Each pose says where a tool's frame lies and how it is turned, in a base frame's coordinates. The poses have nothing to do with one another.
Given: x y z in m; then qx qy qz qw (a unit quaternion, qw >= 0).
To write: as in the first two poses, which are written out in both.
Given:
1: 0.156 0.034 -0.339 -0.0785 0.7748 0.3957 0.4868
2: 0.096 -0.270 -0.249 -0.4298 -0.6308 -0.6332 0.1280
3: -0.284 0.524 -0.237 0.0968 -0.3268 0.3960 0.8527
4: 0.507 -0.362 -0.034 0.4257 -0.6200 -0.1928 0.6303
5: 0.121 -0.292 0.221 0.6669 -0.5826 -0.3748 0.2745
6: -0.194 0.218 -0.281 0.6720 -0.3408 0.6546 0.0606
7: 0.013 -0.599 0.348 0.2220 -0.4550 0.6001 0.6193
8: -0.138 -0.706 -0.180 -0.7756 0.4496 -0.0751 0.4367
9: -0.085 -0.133 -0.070 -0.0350 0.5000 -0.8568 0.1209
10: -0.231 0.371 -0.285 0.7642 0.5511 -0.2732 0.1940
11: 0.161 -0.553 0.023 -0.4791 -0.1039 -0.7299 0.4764
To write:
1: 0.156 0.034 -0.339 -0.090 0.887 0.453 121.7
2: 0.096 -0.270 -0.249 -0.433 -0.636 -0.638 165.3
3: -0.284 0.524 -0.237 0.185 -0.625 0.758 63.0
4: 0.507 -0.362 -0.034 0.548 -0.799 -0.248 101.9
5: 0.121 -0.292 0.221 0.694 -0.606 -0.390 148.1
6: -0.194 0.218 -0.281 0.673 -0.341 0.656 173.1
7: 0.013 -0.599 0.348 0.283 -0.580 0.764 103.5
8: -0.138 -0.706 -0.180 -0.862 0.500 -0.083 128.2
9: -0.085 -0.133 -0.070 -0.035 0.504 -0.863 166.1
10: -0.231 0.371 -0.285 0.779 0.562 -0.278 157.6
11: 0.161 -0.553 0.023 -0.545 -0.118 -0.830 123.1
